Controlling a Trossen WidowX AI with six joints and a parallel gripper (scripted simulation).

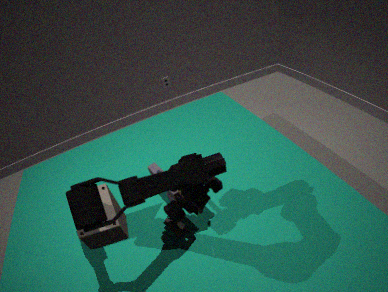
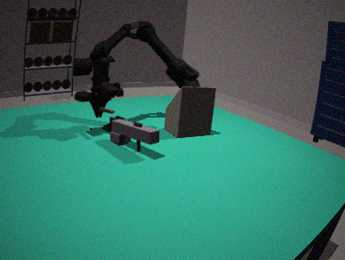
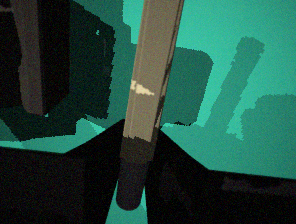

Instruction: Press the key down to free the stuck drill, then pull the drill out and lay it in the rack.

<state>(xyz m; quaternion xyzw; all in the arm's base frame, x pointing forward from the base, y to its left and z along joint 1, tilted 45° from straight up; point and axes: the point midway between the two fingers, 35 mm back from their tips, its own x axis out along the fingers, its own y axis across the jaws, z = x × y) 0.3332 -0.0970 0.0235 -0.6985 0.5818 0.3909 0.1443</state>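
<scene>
Now: gripper tip 40 mm to the right of the drill, 40 mm below it and 10 mm past it. The rest, counted from my gripper tip: grey housing: 180 mm to the left, 70 mm behind; then dark brown block: 80 mm behind, 30 mm below; then small dark key: 210 mm to the left, 80 mm behind.
</scene>
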